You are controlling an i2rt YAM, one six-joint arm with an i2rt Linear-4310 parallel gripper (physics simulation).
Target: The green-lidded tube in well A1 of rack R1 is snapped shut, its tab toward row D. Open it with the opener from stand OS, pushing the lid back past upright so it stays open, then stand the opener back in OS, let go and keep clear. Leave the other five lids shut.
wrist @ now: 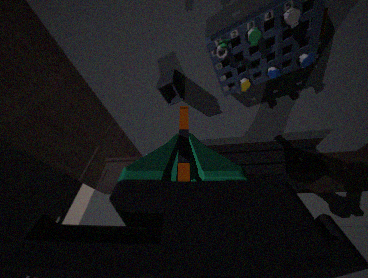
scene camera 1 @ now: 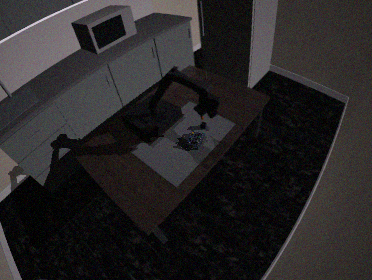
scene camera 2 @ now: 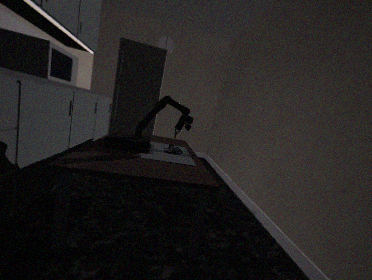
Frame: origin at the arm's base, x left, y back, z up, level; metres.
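Seen in the pictures: gripper, fingertip midpoint: [wrist: 184,138] [scene camera 1: 201,115] [scene camera 2: 175,134]; arm's base, link origin: [scene camera 1: 155,114] [scene camera 2: 137,137].
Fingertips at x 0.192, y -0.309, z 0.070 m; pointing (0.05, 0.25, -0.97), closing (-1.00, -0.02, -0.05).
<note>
Pixels of each thing's top centre, then the offset from my fingertips to it. "*": a spot on its surface instead. Level surfaces: height alone.
- orange opener, top centre: [wrist: 181,181] dx +0.000, dy -0.002, dz +0.044 m
- Blue rack R1, top centre: [wrist: 273,58] [scene camera 1: 195,136] dx -0.101, dy -0.045, dz -0.092 m
- tube's white mouth, surface spot: [wrist: 221,51] * dx -0.042, dy -0.044, dz -0.113 m
- grey mat, surface height: dz -0.148 m
- brown table, surface height: dz -0.152 m
My gripper [wrist: 184,138] [scene camera 1: 204,115] [scene camera 2: 177,130] is shut on the orange opener [wrist: 184,117], which points down from the green fingers. It hangs above the dark stand OS [wrist: 172,85] [scene camera 1: 204,125], whose slot is empty. Blue rack R1 [wrist: 216,59] [scene camera 1: 195,139] lies beyond, at the upper right of the wrist view. In well A1 the tube's white mouth [wrist: 221,51] shows open, with its green lid [wrist: 225,42] tipped back behind it. The other lids look shut: green [wrist: 254,36], white [wrist: 291,16], yellow [wrist: 244,84] and two blue [wrist: 272,72] [wrist: 307,58].
Rack and stand sit on a grey mat [scene camera 1: 167,162] on a brown table [scene camera 1: 125,186]. The arm's dark base [scene camera 1: 156,115] stands at the mat's back edge. Cabinets with a microwave [scene camera 1: 103,28] line the wall behind.
</note>
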